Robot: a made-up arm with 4 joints. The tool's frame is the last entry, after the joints.
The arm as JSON. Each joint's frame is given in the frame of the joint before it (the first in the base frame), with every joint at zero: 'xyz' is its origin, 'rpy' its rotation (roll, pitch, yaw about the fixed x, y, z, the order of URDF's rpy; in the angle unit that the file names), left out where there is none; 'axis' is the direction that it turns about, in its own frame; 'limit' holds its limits. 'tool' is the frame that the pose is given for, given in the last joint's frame.
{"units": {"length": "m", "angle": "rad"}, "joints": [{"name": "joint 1", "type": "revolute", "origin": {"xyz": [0.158, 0.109, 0.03], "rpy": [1.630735, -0.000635, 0.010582]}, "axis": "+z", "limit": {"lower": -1.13, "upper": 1.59}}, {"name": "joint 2", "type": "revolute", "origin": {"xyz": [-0.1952, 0.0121, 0.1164], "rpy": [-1.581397, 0.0, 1.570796]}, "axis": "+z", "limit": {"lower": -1.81, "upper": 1.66}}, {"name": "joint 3", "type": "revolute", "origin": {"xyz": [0.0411, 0.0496, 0.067], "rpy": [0.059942, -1.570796, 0.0]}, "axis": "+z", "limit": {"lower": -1.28, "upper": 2.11}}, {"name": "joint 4", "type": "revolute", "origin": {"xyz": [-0.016, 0.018, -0.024], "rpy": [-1.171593, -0.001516, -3.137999]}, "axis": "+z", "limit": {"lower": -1.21, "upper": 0.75}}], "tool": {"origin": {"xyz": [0.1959, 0.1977, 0.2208], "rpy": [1.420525, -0.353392, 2.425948]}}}
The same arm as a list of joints. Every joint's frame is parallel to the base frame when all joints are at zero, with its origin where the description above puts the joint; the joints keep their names.
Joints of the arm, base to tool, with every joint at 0 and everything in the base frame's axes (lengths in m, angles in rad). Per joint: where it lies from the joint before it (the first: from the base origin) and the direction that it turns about. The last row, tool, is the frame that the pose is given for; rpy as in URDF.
joint 1: offset 0.158 0.109 0.03 axis 0.010601 -0.998148 -0.059903
joint 2: offset -0.194 -0.119 0.005 axis -x
joint 3: offset -0.067 0.047 0.044 axis -z
joint 4: offset 0.016 0.018 0.024 axis -0.0039 -0.921363 -0.388684
tool: offset 0.195 -0.281 0.096 rpy -0.8413 -0.4486 -2.4772
Joint limits (rad, base to tool): -1.13..1.59 -1.81..1.66 -1.28..2.11 -1.21..0.75

